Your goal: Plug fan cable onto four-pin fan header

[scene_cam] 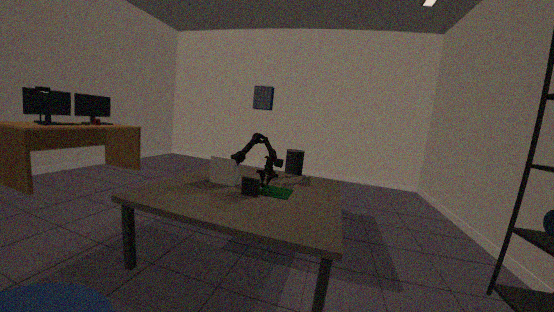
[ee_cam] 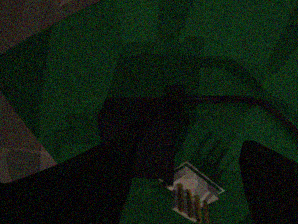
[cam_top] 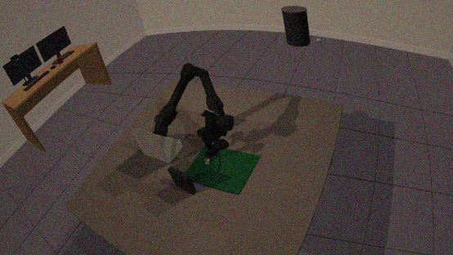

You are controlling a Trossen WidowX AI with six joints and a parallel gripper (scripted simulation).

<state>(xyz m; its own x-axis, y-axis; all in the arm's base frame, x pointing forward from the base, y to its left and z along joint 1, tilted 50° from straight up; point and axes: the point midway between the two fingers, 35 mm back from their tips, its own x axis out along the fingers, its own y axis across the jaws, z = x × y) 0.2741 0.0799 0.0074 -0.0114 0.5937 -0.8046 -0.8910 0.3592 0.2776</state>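
The dark fan plug lies 20 mm behind my gripper tip and 10 mm below it. From my gripper tip the other things lie so: green board (70 mm ahead, 60 mm to the right, 40 mm below); then dark fan (220 mm to the right, 40 mm behind, 40 mm above).
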